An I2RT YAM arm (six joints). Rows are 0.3 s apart.
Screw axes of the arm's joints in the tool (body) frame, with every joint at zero. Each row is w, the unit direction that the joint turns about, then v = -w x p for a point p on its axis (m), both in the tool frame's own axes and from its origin. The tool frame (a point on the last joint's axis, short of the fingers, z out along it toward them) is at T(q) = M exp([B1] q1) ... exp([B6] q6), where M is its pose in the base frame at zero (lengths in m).
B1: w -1 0 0 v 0.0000 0.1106 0.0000
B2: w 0 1 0 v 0.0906 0.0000 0.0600
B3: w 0 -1 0 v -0.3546 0.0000 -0.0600
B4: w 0 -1 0 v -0.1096 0.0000 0.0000
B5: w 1 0 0 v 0.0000 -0.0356 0.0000
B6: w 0 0 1 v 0.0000 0.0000 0.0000
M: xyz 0.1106 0.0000 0.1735 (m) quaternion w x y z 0.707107 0 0.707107 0
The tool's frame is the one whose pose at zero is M.
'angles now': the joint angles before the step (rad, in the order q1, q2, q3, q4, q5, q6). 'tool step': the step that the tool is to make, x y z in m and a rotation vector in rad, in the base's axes. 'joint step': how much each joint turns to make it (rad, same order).
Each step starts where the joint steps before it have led.
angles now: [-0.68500, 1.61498, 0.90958, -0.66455, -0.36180, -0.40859]
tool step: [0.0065, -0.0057, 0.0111, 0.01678, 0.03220, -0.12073]
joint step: [0.00272, 0.00919, 0.05932, -0.04269, 0.03230, 0.12689]
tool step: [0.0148, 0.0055, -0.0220, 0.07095, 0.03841, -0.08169]
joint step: [0.04515, 0.08179, -0.00425, 0.05737, -0.00749, 0.13830]
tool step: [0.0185, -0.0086, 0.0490, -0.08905, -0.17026, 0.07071]
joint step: [0.00829, -0.05959, 0.12240, -0.01173, -0.04420, -0.05621]
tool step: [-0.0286, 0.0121, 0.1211, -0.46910, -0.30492, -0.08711]
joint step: [0.00076, -0.33755, 0.06339, 0.11183, 0.21218, -0.04294]
